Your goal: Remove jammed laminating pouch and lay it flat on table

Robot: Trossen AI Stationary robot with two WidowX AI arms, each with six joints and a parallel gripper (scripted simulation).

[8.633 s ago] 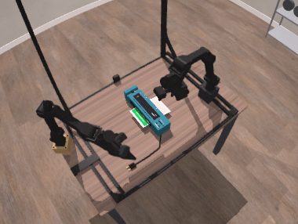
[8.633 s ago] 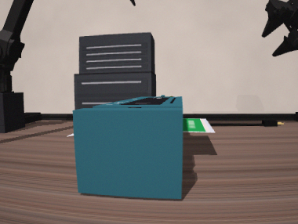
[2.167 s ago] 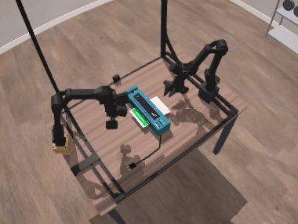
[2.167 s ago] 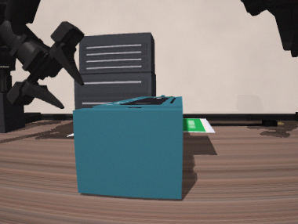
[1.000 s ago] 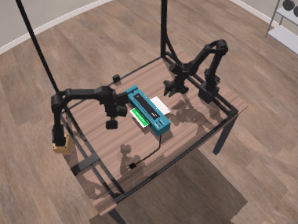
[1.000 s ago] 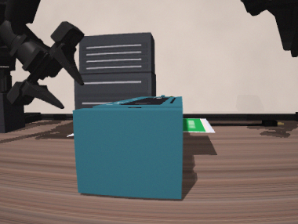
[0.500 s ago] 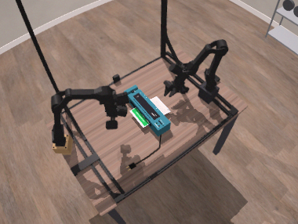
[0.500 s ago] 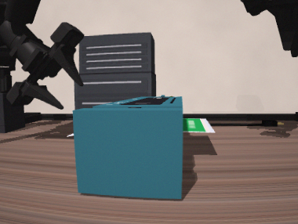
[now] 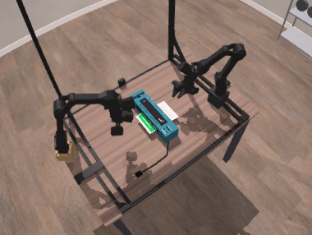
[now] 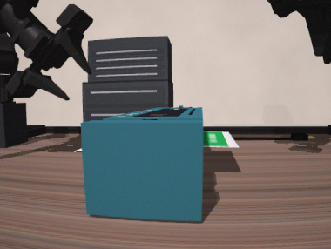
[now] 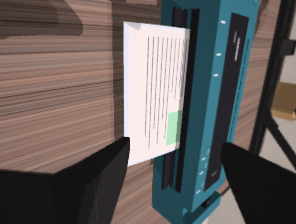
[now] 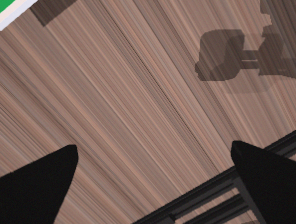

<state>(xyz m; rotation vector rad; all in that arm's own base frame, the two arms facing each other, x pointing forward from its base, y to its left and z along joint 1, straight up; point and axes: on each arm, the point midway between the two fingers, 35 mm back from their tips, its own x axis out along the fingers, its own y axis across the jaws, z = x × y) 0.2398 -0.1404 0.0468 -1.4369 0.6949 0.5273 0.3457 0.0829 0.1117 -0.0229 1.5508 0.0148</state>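
Now: the release key 23 cm behind my right hand, 19 cm to the left of it and 12 cm below it. From my right hand the other things lie so: plug: 23 cm ahead, 19 cm below.
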